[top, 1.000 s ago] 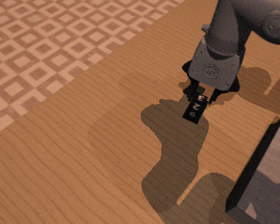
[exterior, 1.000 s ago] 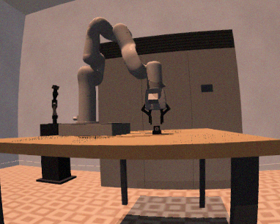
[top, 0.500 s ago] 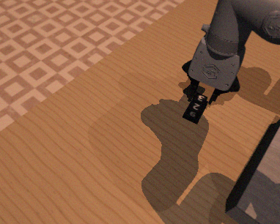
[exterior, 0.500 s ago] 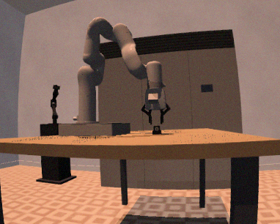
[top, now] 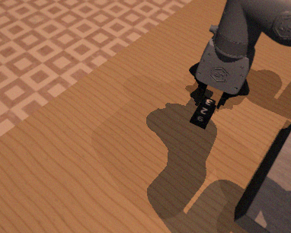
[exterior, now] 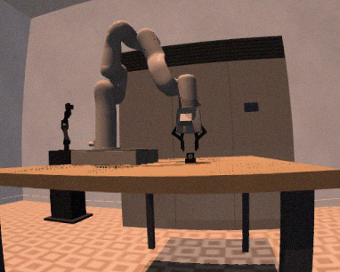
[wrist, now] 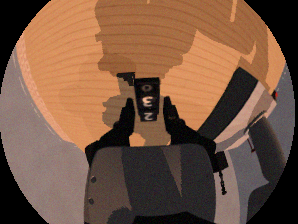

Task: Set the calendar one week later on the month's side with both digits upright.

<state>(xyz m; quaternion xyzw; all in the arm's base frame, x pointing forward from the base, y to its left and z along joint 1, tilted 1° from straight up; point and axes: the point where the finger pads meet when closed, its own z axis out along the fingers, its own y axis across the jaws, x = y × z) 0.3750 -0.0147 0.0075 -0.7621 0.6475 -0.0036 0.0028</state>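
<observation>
The black cube lies 40 mm below my hand. From my hand the other things lie so: black digit cube: 30 mm to the left, 40 mm below.
</observation>
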